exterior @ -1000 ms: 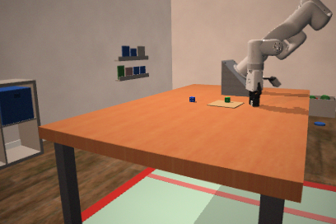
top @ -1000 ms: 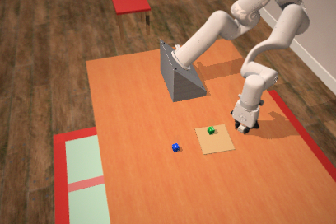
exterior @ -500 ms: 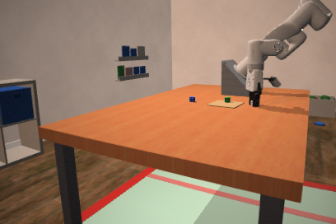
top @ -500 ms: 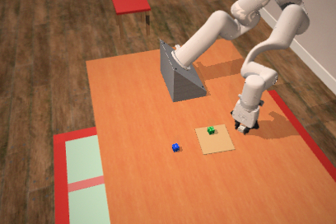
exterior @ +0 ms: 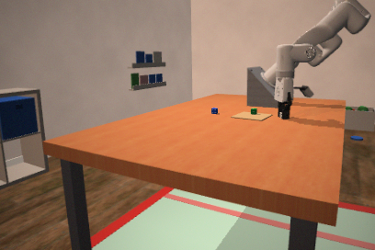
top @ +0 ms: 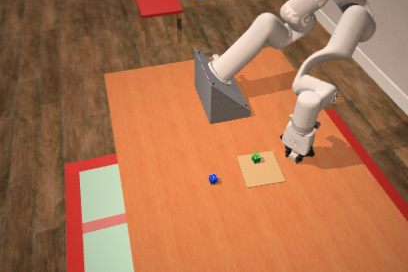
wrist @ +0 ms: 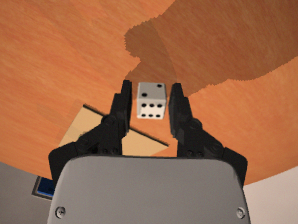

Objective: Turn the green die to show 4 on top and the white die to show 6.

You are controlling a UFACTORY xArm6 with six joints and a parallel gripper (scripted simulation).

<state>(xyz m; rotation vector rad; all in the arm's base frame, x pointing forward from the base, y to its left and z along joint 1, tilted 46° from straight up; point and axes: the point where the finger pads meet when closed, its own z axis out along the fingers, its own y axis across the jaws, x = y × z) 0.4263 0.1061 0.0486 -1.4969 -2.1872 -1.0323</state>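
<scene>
Now: the white die 1 cm below my hand. From my hand the other things lie so: tan mat (1 cm behind, 14 cm to the right, 2 cm below); green die (4 cm behind, 13 cm to the right); blue die (3 cm behind, 31 cm to the right, 1 cm below).
</scene>
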